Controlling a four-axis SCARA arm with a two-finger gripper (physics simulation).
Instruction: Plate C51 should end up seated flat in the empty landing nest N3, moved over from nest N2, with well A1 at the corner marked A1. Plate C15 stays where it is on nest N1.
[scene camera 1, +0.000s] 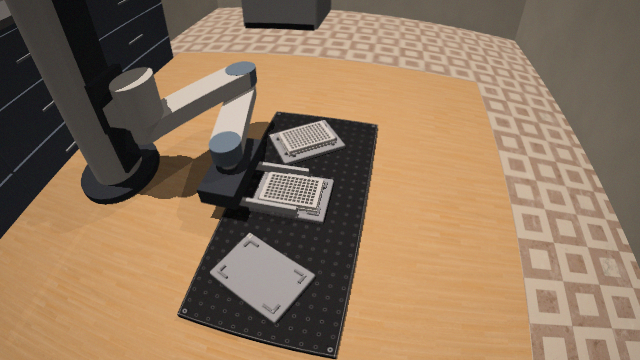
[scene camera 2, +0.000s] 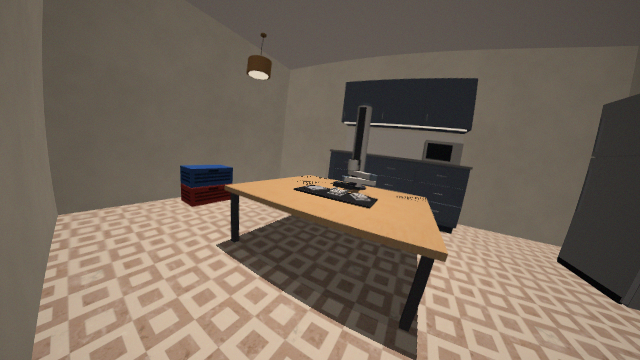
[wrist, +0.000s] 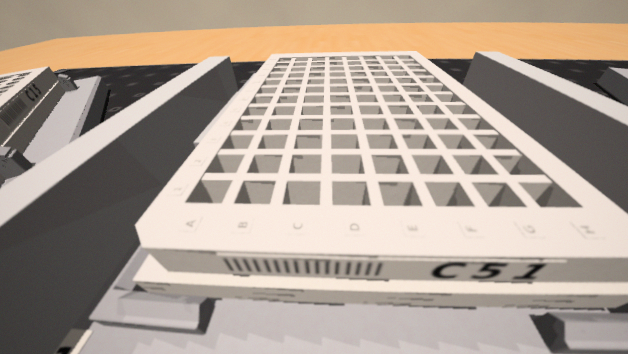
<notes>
I see my gripper, a nest N1, a nest N3 and a nest N2.
My gripper shows as well in the wrist view.
</notes>
